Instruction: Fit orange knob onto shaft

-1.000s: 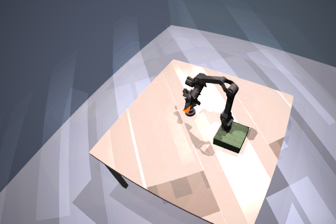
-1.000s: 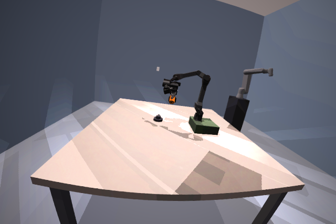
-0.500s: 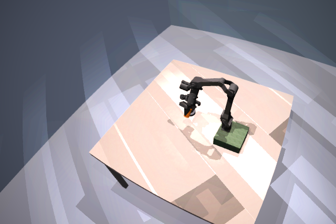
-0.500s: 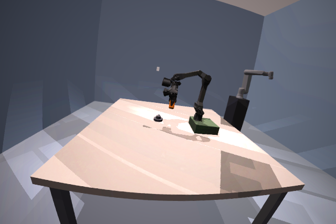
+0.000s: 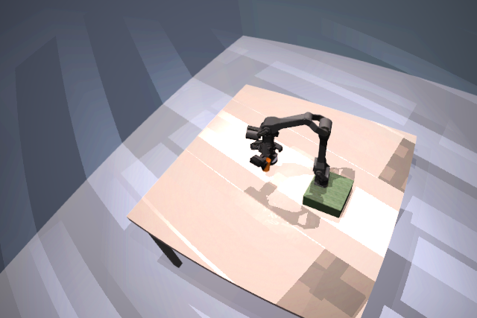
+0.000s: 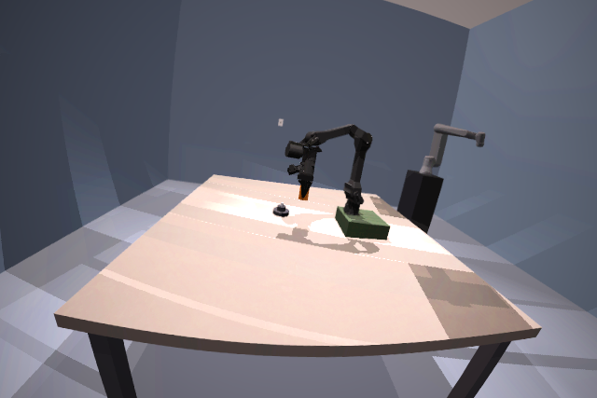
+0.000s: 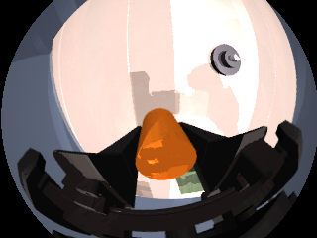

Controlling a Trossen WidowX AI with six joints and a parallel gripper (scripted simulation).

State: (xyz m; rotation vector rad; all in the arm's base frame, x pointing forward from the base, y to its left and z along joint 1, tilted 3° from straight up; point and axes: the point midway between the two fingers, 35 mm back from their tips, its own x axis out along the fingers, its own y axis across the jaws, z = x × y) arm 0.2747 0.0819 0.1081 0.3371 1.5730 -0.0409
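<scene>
The round pedestal is 6 cm ahead of my gripper tip, 18 cm to the right of it and 13 cm below it. From my gripper tip the other things lie so: orange knob 1 cm to the right, 3 cm above.
</scene>
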